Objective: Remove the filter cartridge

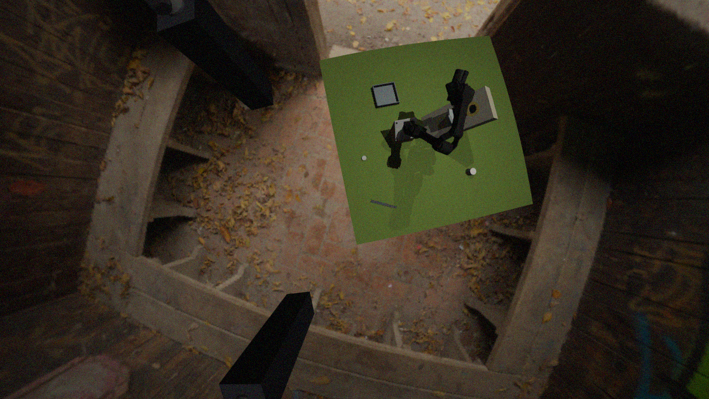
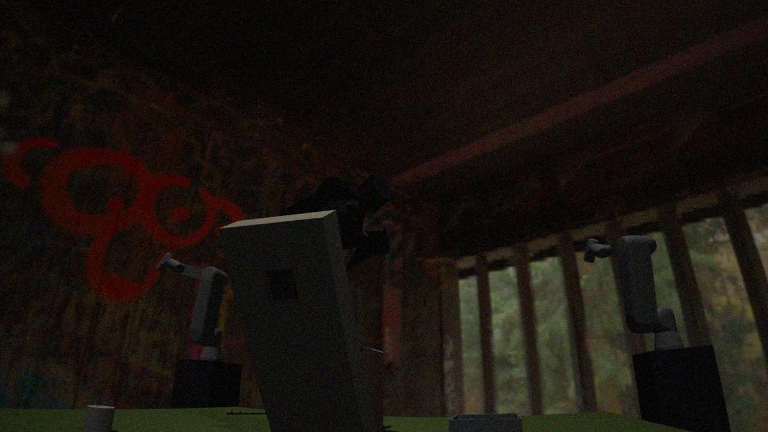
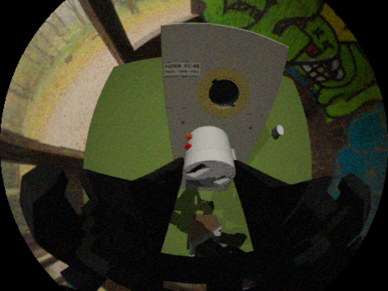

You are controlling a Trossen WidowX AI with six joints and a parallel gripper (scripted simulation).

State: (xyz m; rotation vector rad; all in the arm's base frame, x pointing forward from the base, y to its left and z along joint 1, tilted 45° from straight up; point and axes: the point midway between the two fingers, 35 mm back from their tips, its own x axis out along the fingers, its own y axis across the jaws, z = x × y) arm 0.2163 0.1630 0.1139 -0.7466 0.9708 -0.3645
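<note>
The grey tray is 310 mm behind my gripper tip, 300 mm below it and 250 mm to the left of it. Round my gripper tip: round filter cartridge right at my gripper tip.
</note>
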